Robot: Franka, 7 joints.
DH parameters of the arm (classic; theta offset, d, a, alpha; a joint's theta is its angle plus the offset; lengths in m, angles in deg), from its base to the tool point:
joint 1: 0 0.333 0 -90
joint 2: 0 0 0 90
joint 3: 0 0.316 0.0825 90
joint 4: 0 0 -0.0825 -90
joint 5: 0 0.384 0 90
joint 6: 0 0 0.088 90
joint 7: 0 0.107 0 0
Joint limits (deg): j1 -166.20..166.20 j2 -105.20..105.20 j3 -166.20..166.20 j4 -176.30..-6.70 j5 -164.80..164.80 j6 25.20..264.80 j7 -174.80..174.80
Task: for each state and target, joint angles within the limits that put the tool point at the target. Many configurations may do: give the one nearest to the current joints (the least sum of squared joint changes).
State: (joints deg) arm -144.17 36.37 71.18 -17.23 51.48 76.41 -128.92
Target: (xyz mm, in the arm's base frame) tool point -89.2 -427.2 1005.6
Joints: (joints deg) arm -136.53 29.23 73.27 -20.86 53.08 89.30 -128.92
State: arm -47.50 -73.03 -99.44 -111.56 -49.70 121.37 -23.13
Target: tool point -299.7 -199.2 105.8
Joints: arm -53.23 -70.16 -114.22 -141.89 -47.32 108.76 -23.13
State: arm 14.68 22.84 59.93 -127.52 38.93 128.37 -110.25
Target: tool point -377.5 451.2 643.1
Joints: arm 35.65 16.92 100.13 -99.36 42.05 123.69 -110.25
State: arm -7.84 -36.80 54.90 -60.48 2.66 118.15 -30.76
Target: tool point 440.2 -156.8 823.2
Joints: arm -39.76 -16.32 16.36 -87.18 -2.19 107.34 -30.76
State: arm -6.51 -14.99 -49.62 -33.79 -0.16 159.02 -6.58
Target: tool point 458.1 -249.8 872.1
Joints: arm 8.54 -9.66 -32.19 -83.22 -0.22 141.44 -6.58
